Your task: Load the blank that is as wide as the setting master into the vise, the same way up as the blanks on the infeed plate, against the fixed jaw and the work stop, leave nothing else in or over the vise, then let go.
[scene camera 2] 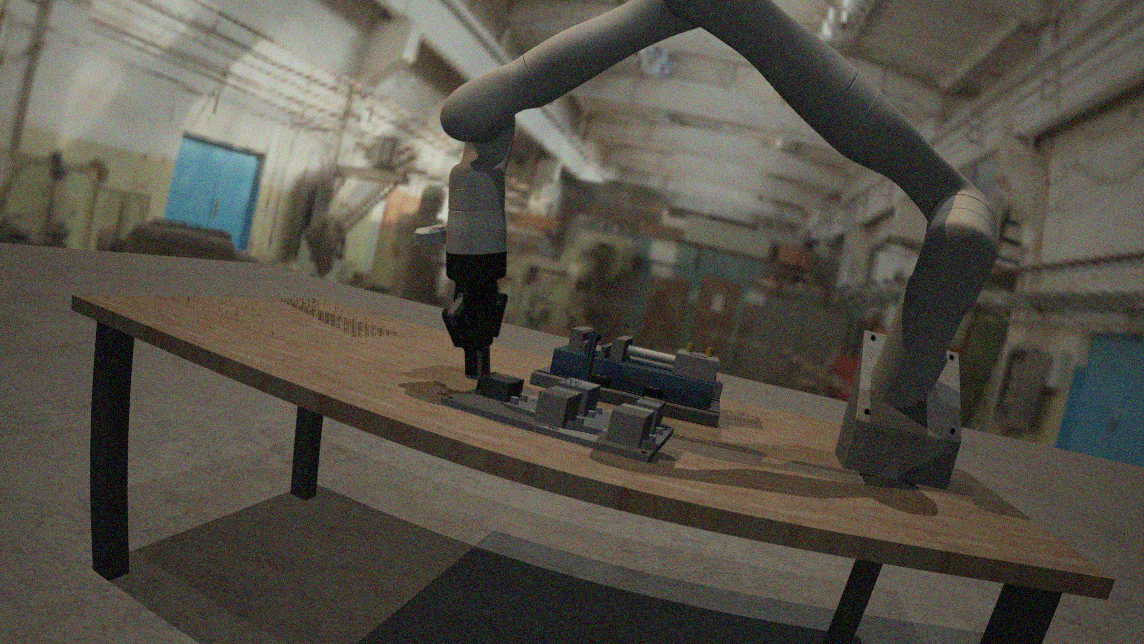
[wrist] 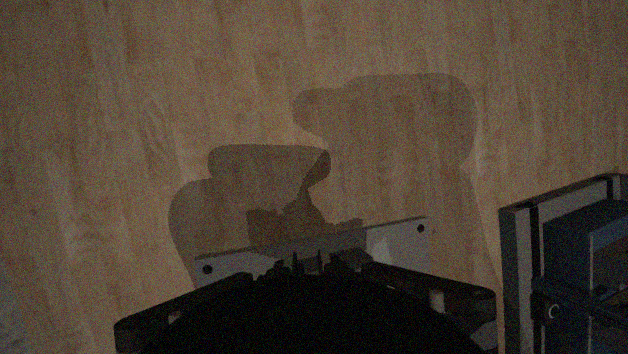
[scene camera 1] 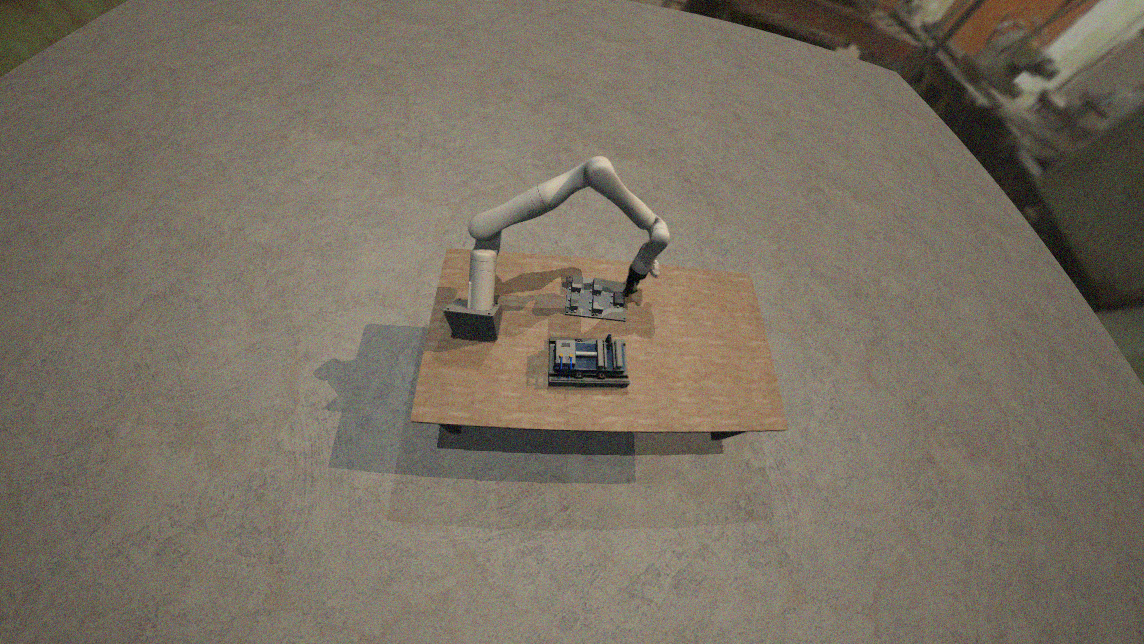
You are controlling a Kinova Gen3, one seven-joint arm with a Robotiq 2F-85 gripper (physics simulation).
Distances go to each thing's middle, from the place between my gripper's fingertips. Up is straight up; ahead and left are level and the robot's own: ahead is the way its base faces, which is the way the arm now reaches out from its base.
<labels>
Right now my hand is 120 mm past the grey infeed plate (scene camera 1: pixel 609 287) and 20 mm above it.
</labels>
